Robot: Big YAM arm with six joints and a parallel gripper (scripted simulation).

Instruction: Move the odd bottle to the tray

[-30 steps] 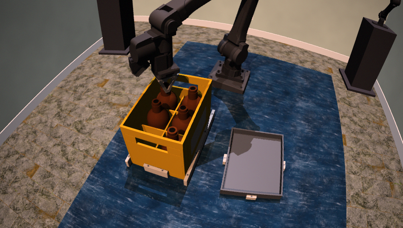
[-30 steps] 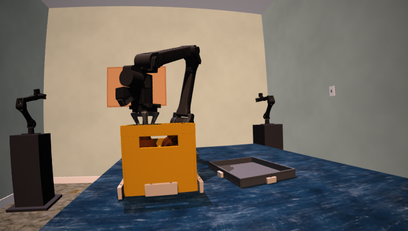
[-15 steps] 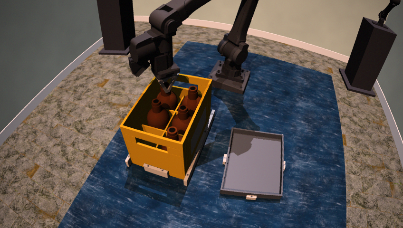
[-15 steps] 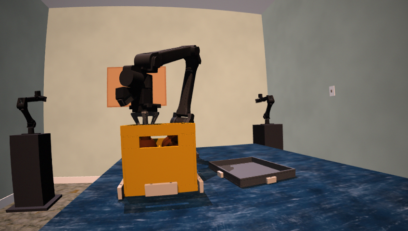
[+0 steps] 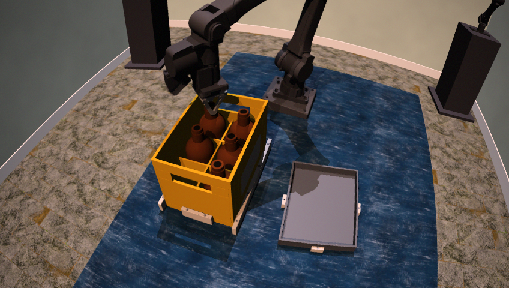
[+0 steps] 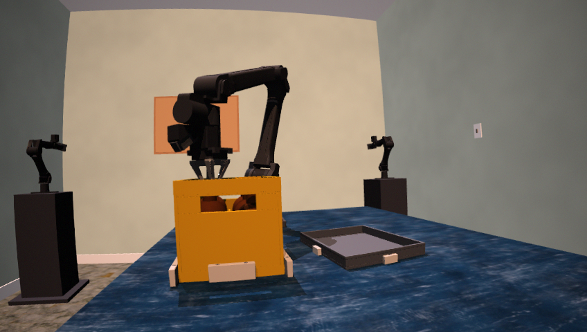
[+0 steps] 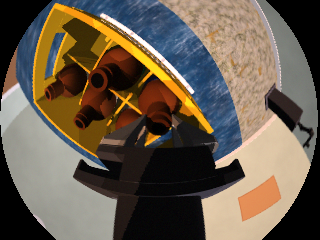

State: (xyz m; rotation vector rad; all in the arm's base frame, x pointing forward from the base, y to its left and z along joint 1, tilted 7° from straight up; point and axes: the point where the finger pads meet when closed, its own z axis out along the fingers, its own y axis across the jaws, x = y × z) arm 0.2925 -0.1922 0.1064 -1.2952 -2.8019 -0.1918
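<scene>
My gripper is now 90 mm short of the orange crate, 70 mm above it and 40 mm to the right of it. Round my hand: dark grey tray (320 mm to the left, 140 mm below, 130 mm ahead).
</scene>
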